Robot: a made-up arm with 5 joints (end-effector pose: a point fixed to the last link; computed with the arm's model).
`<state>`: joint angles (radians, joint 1 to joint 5).
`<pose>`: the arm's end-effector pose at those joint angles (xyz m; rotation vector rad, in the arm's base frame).
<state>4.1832 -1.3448 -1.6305 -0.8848 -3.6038</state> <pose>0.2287 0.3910 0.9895 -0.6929 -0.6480 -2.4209</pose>
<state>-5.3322 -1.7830 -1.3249 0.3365 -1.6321</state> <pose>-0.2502 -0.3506 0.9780 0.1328 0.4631 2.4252</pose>
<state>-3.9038 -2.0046 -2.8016 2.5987 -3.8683</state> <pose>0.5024 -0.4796 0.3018 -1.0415 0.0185 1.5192</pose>
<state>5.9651 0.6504 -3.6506 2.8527 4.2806</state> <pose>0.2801 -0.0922 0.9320 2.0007 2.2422 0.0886</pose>
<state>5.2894 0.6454 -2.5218 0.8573 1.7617</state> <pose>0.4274 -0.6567 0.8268 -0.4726 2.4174 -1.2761</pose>
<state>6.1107 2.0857 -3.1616 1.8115 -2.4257</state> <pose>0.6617 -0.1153 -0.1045 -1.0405 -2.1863 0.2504</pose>
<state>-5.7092 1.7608 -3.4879 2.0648 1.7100</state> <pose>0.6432 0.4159 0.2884 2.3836 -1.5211 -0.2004</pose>
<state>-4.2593 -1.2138 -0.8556 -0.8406 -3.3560</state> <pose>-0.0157 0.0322 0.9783 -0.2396 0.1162 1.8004</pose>
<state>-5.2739 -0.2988 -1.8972 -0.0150 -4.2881</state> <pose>0.1705 0.2711 1.1712 -0.8204 0.4407 -0.1272</pose>
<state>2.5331 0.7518 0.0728 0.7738 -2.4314</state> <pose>0.1289 -0.0898 0.0597 -1.6924 1.3117 -2.1983</pose>
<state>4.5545 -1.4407 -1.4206 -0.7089 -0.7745</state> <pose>0.0620 0.3894 1.0062 -0.3872 0.2002 0.6285</pose>
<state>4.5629 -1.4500 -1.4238 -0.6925 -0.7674</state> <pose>0.0597 0.3963 1.0045 -0.3841 0.1983 0.6439</pose>
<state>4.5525 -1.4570 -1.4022 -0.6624 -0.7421</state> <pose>0.0623 0.3861 1.0083 -0.3408 0.1836 0.6606</pose>
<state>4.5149 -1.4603 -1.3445 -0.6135 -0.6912</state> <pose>0.0700 0.3499 1.0189 -0.2422 0.1447 0.6777</pose>
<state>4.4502 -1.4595 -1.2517 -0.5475 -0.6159</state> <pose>0.0769 0.2865 1.0313 -0.0980 0.0683 0.6919</pose>
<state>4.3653 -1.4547 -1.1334 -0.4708 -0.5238</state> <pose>0.0734 0.2028 1.0371 0.0647 -0.0542 0.6995</pose>
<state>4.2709 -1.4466 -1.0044 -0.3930 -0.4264</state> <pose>0.0534 0.1131 1.0298 0.2132 -0.2164 0.6976</pose>
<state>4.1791 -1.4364 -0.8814 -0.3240 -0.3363</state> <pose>0.0199 0.0337 1.0091 0.3234 -0.3943 0.6863</pose>
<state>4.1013 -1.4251 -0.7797 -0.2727 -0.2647</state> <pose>-0.0173 -0.0247 0.9819 0.3892 -0.5542 0.6689</pose>
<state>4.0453 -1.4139 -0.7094 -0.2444 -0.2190</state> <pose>-0.0475 -0.0603 0.9577 0.4198 -0.6676 0.6497</pose>
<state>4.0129 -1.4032 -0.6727 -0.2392 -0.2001</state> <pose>-0.0653 -0.0776 0.9432 0.4295 -0.7236 0.6320</pose>
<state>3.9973 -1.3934 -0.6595 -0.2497 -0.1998</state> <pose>-0.0731 -0.0842 0.9373 0.4298 -0.7374 0.6164</pose>
